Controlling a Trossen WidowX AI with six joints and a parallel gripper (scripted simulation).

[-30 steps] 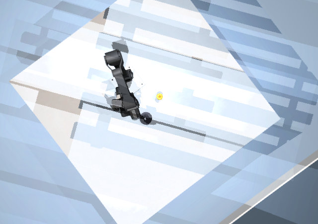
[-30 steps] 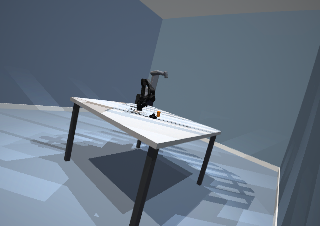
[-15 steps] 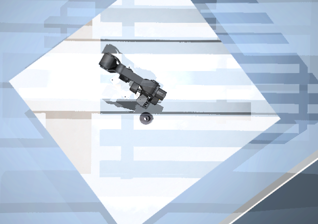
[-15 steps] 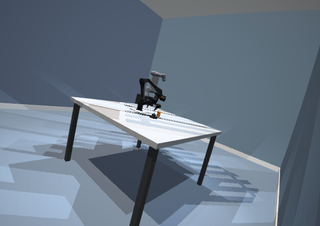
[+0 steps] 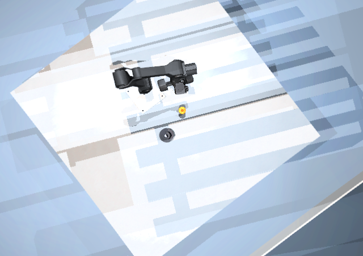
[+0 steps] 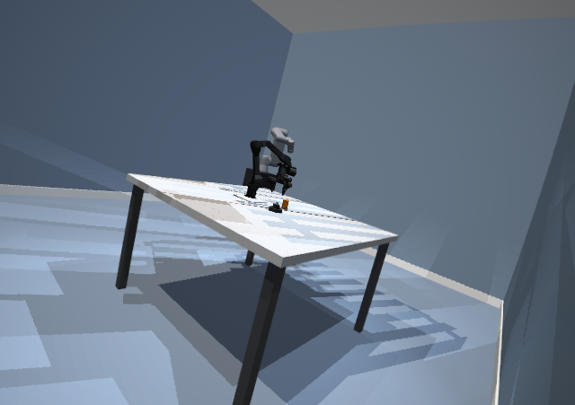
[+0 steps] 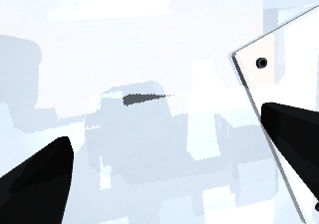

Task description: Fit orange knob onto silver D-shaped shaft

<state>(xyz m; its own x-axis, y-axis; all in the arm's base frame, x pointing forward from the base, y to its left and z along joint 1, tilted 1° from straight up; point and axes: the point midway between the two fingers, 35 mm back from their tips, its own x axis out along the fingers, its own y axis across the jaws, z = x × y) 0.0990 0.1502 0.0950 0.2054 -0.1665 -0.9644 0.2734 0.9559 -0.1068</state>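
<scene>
The orange knob is 130 mm ahead of my gripper tip, 40 mm to the right of it and 30 mm below it. The rest, counted from my gripper tip: dark round pedestal: 200 mm to the right, 200 mm ahead, 40 mm below.
</scene>
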